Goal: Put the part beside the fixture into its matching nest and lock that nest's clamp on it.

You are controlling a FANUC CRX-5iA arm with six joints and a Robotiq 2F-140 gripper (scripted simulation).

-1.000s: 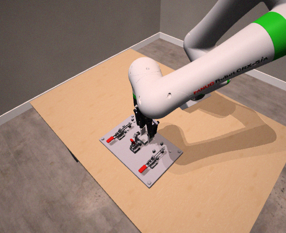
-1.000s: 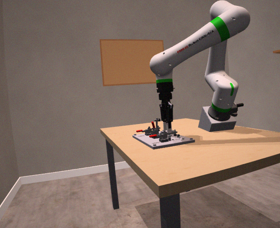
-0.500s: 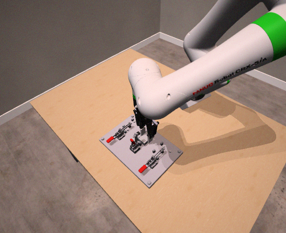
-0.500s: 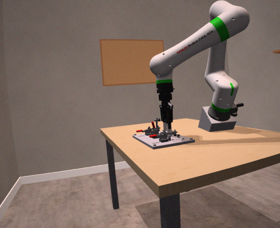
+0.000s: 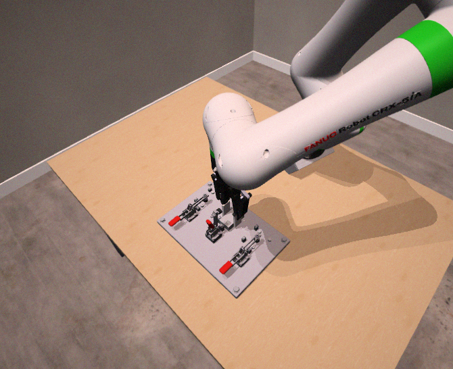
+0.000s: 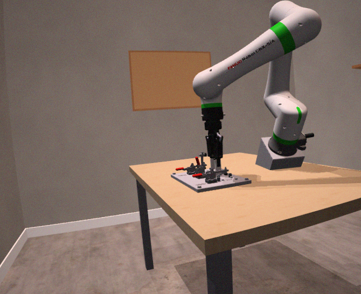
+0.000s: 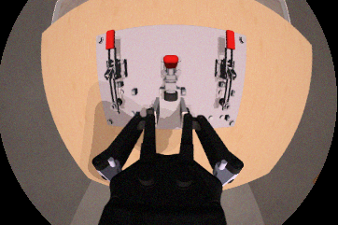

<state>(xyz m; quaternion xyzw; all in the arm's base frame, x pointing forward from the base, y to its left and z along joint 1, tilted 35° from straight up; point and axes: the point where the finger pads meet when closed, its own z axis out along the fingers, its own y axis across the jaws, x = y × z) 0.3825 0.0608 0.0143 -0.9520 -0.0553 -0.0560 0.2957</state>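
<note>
The grey part lies 30 mm below my hand. Also, from my hand: grey fixture plate 50 mm below, 40 mm ahead; then clamp 120 mm to the left, 60 mm ahead, 10 mm below.
</note>
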